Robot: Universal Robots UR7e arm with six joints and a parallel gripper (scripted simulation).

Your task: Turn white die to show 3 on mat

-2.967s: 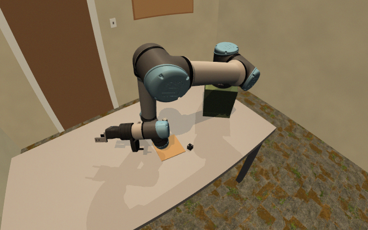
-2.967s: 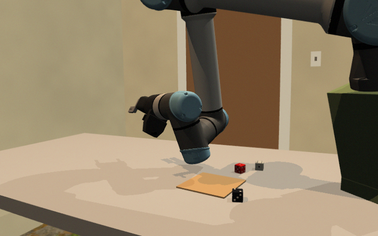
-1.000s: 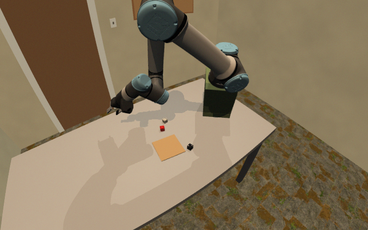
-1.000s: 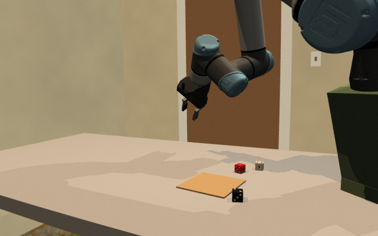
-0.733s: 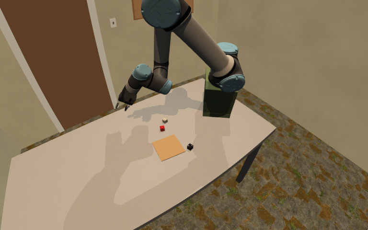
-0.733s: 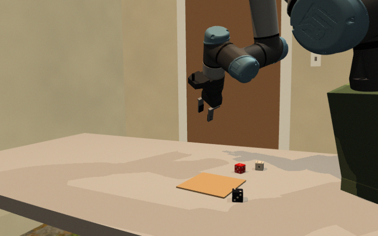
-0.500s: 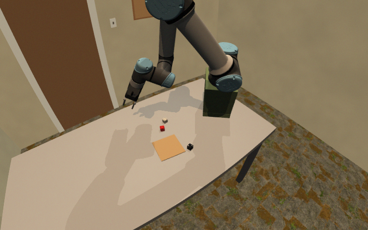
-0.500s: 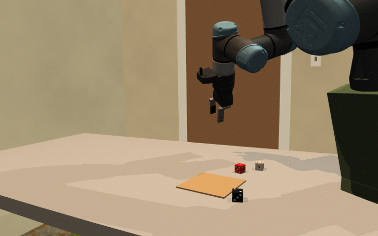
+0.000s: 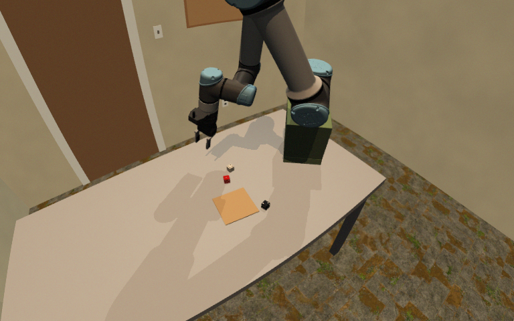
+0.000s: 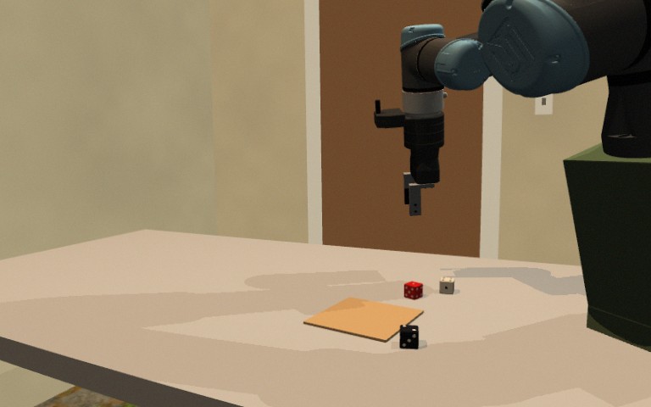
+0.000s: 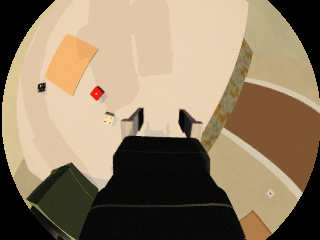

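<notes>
Right now my hand is 15 cm above the white die, 9 cm past it and 5 cm to the right of it. Also, from my hand: orange mat: 24 cm to the left, 16 cm below, 3 cm behind; black die: 30 cm to the left, 15 cm below, 14 cm behind; red die: 15 cm below, 11 cm to the left, 5 cm behind.
</notes>
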